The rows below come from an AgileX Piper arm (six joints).
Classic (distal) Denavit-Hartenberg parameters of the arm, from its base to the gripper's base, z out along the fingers. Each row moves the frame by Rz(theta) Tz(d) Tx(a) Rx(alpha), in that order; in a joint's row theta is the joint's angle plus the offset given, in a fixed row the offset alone. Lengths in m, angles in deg.
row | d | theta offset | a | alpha
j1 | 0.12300 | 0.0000 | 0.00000 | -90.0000
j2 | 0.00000 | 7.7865 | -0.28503 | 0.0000
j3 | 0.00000 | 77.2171 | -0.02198 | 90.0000
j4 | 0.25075 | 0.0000 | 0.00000 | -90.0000
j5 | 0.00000 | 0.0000 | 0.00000 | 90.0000
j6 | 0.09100 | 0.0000 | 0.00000 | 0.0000
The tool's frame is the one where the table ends.
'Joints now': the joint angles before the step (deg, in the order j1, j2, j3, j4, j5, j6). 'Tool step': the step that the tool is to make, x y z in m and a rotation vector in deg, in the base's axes. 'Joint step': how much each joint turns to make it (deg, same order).
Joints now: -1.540, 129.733, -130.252, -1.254, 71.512, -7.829
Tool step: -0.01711, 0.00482, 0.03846, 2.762, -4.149, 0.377
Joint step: 0.000, -5.508, 1.704, 2.898, -0.270, -0.004
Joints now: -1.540, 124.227, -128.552, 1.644, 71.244, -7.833
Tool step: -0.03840, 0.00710, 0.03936, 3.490, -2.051, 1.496
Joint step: 0.001, -9.826, 7.924, 4.039, -0.001, -0.888
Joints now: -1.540, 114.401, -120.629, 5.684, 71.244, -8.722
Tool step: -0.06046, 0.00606, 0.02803, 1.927, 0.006, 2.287
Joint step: 0.000, -13.475, 13.718, 2.969, 0.050, -1.987
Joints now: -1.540, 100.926, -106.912, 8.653, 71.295, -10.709
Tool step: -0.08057, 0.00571, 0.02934, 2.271, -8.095, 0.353
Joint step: 0.001, -18.229, 16.656, 2.901, -6.387, -1.048
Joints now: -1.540, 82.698, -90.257, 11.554, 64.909, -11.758
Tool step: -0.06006, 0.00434, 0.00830, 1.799, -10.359, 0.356
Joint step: -0.001, -14.228, 13.078, 3.225, -8.946, -2.257
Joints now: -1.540, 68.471, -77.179, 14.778, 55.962, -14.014
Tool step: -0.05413, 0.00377, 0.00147, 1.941, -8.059, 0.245
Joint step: -0.002, -12.285, 9.475, 2.998, -5.077, -1.426
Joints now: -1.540, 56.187, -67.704, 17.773, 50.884, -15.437
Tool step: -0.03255, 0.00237, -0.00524, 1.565, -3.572, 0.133
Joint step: 0.000, -7.441, 5.516, 1.758, -1.638, -0.209
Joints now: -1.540, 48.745, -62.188, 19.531, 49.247, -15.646
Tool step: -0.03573, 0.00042, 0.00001, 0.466, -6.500, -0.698
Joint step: -0.004, -8.311, 4.277, 0.361, -2.602, -0.005
